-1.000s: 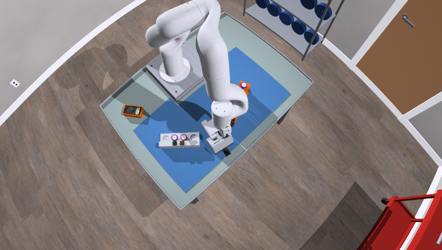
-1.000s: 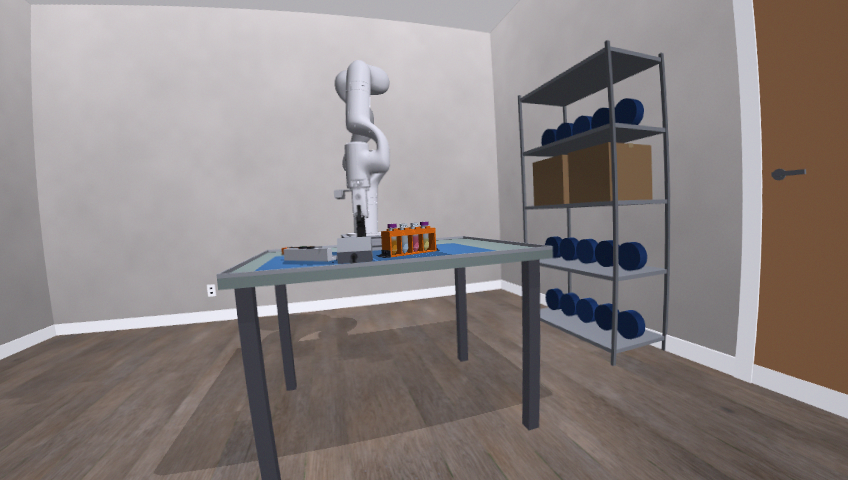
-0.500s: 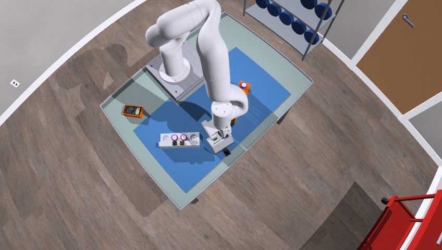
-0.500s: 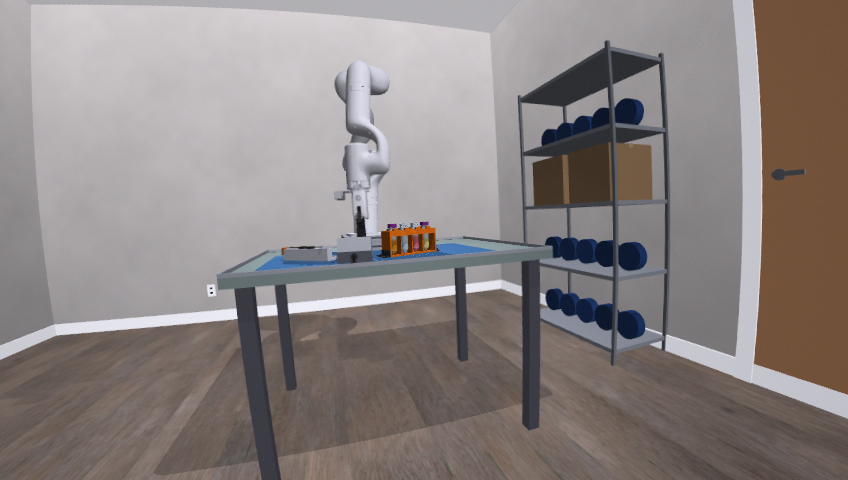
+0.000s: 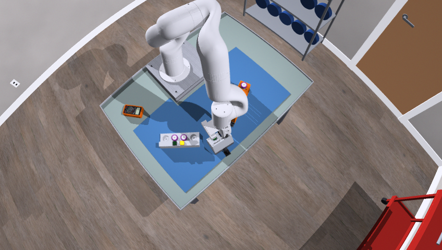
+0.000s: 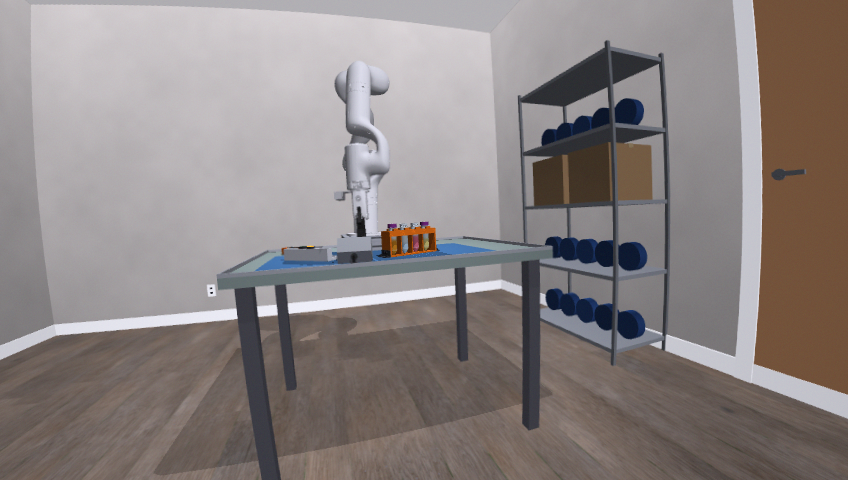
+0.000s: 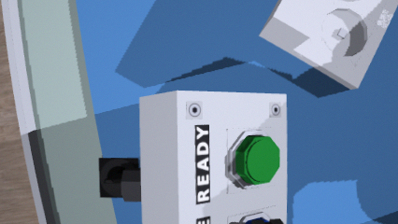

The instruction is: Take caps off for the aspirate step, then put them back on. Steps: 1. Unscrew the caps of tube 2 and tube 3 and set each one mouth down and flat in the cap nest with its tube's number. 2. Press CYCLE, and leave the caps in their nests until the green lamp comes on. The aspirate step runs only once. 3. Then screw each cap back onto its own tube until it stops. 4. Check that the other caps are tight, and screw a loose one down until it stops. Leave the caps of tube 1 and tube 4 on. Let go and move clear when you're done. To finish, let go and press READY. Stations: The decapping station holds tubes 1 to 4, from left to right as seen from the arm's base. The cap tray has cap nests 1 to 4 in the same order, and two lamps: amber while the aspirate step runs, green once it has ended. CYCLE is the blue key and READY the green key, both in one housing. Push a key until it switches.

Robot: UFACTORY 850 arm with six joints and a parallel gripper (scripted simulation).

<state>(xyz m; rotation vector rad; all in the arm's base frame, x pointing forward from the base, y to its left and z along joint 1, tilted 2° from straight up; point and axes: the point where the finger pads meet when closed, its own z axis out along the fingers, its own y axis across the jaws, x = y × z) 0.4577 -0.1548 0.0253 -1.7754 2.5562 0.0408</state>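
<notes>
My gripper is now 20 mm above the blue cycle key. From my hand the other things lie so: green ready key (10 mm behind, 40 mm to the right, 20 mm below); then grey key housing (10 mm ahead, 30 mm to the right, 40 mm below).
</notes>
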